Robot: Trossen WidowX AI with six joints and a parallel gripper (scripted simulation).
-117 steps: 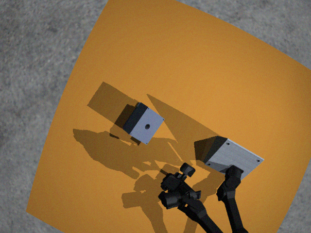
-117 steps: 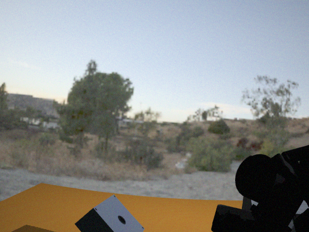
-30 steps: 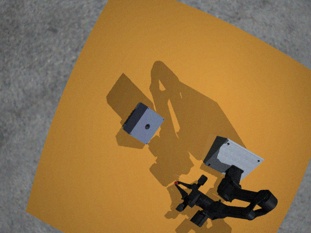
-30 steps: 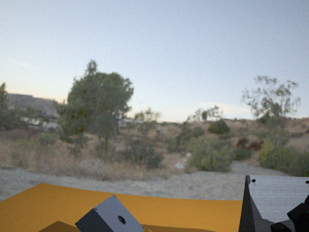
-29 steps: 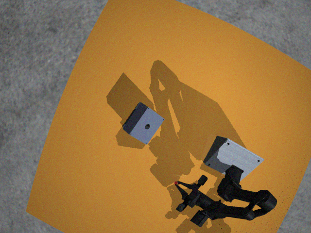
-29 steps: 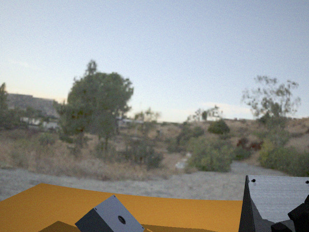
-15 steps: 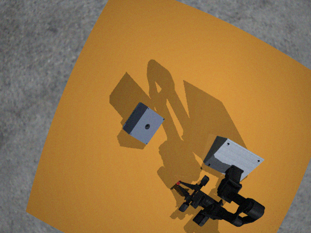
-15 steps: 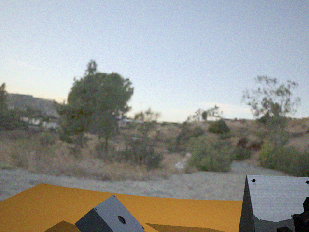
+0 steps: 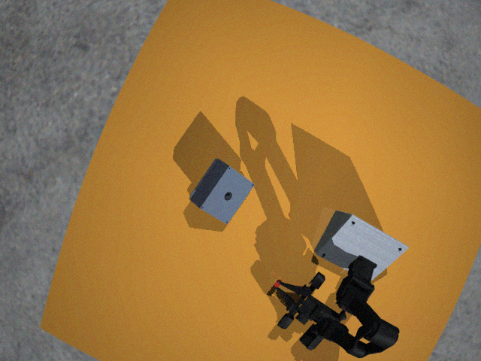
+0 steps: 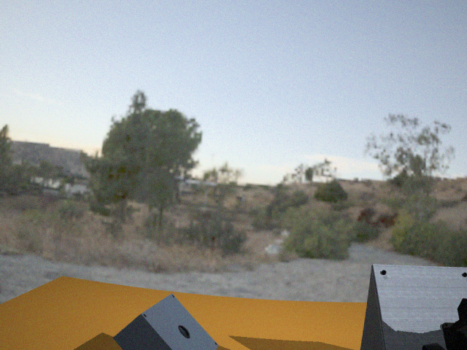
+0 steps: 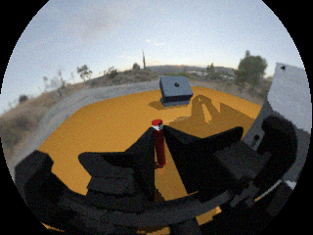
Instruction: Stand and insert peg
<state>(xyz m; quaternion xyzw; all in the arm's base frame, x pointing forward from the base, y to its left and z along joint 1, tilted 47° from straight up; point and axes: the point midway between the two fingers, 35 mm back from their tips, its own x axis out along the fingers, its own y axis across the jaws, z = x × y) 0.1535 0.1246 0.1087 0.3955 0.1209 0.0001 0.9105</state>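
Now: gripper tip 1 cm above the red peg. Round my gripper tip: grey sloped panel (26 cm ahead, 15 cm to the right).
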